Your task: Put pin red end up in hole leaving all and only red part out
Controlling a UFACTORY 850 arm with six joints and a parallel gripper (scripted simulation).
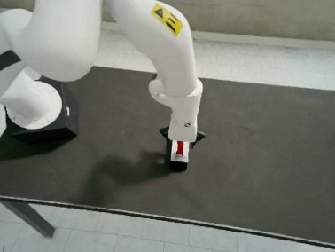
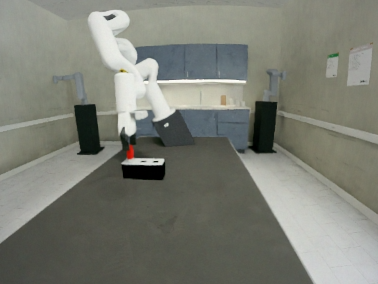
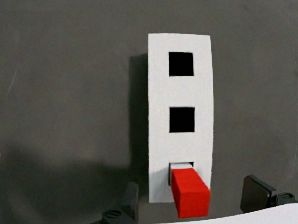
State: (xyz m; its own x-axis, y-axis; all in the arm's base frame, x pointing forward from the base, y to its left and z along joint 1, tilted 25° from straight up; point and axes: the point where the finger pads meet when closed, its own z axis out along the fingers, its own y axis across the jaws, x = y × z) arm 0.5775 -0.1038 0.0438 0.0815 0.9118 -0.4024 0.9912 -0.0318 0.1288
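Right now my hand is 30 mm above the pin. Also, from my hand: block (10 mm ahead, 60 mm to the left, 110 mm below).
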